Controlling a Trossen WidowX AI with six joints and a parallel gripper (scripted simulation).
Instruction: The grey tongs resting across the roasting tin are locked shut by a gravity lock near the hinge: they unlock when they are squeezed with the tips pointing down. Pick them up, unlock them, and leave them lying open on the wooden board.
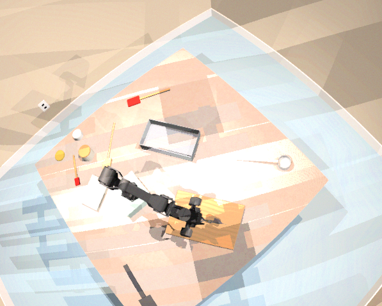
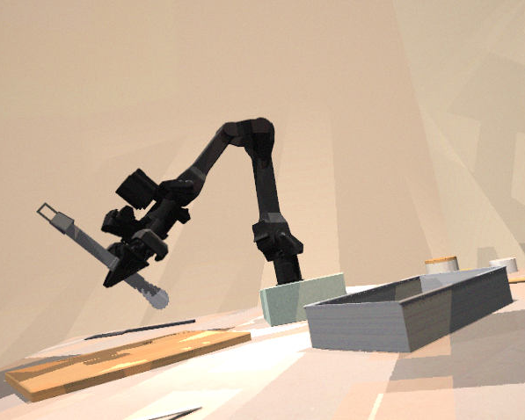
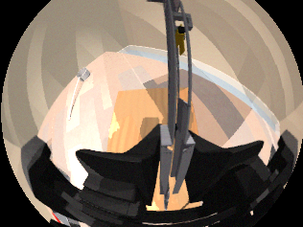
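The wooden board lies 130 mm below my gripper tip, 30 mm to the left of it and 10 mm ahead of it. From my gripper tip the other things lie so: grey roasting tin (510 mm to the left, 110 mm below, 90 mm ahead); then jar (720 mm to the left, 370 mm behind, 100 mm below); then dark tool (480 mm behind, 140 mm to the right, 130 mm below).
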